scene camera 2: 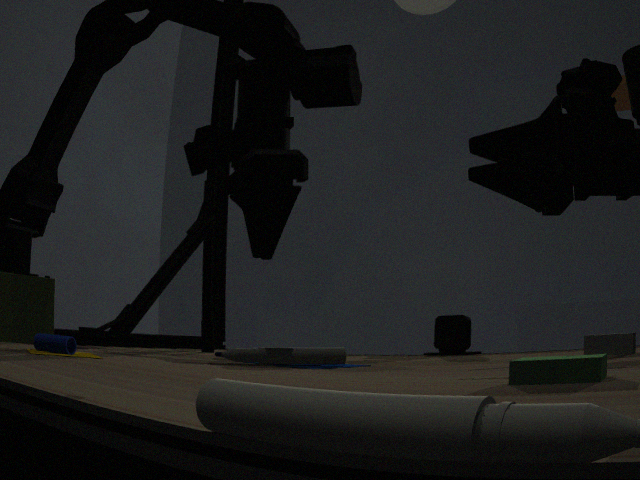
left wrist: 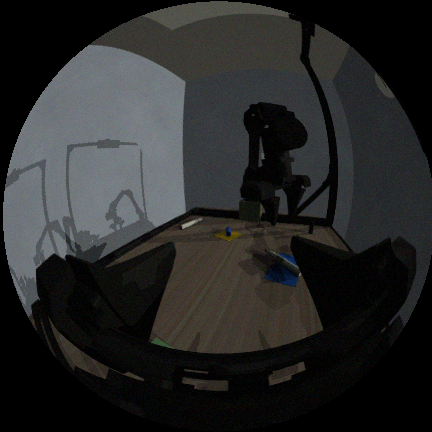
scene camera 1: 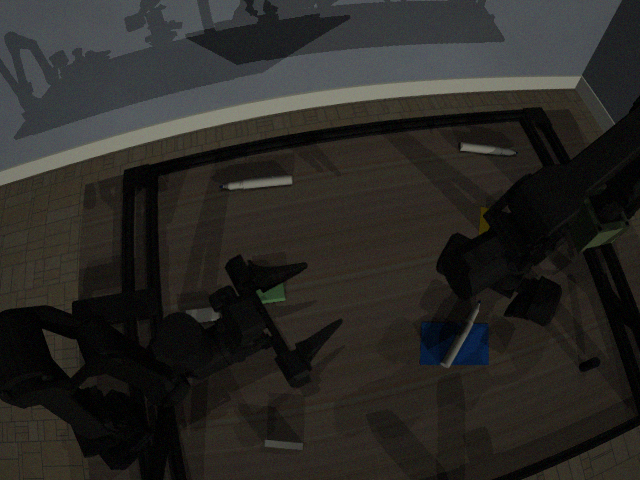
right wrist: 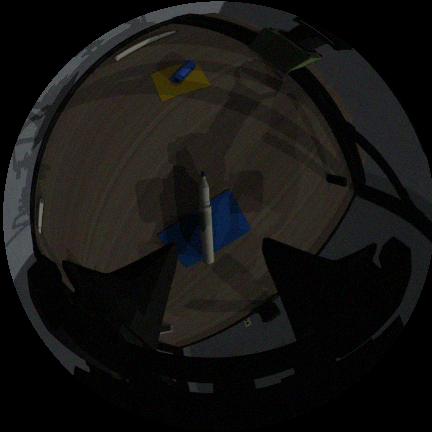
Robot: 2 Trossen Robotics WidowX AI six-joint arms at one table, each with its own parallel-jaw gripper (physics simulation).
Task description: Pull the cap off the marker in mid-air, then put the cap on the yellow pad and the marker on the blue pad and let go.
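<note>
The uncapped white marker lies across the blue pad, its dark tip past the pad's edge. The blue cap lies on its side on the yellow pad; in scene camera 1 the arm hides it. My right gripper is open and empty, above the marker and clear of it. My left gripper is open and empty, raised over the table at the picture's left in scene camera 1.
Two other white markers lie near the far edge. A green block lies beneath my left gripper. A pale block lies near the front, another pale piece beside the left arm. A small dark object stands at the right.
</note>
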